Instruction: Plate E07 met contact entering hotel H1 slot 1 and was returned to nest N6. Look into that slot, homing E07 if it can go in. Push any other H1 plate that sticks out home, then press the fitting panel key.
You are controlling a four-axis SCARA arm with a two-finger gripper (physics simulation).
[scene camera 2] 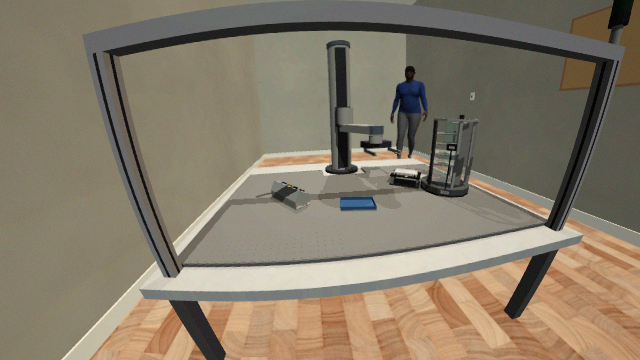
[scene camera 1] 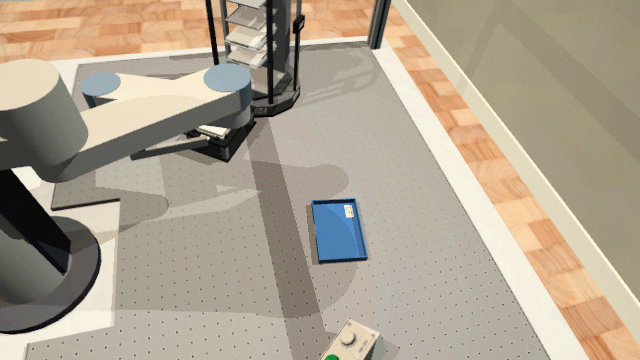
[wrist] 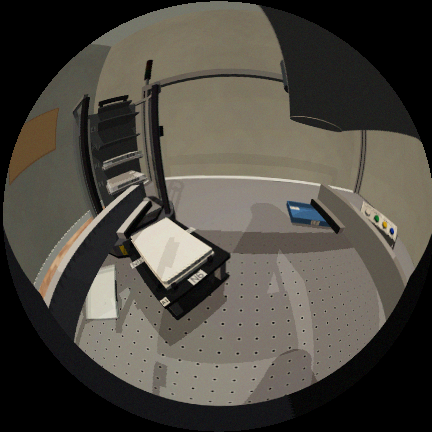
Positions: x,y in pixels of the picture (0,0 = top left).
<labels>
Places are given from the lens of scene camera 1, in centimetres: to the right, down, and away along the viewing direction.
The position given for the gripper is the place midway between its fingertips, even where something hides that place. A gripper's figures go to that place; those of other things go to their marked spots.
gripper (scene camera 1: pixel 200 113): -26, -14, 82
rack tower (scene camera 1: pixel 275 84): -12, -25, 102
blue tray (scene camera 1: pixel 339 236): 4, 13, 86
The marked spots on the rack tower and the blue tray are 44 cm apart.
</labels>
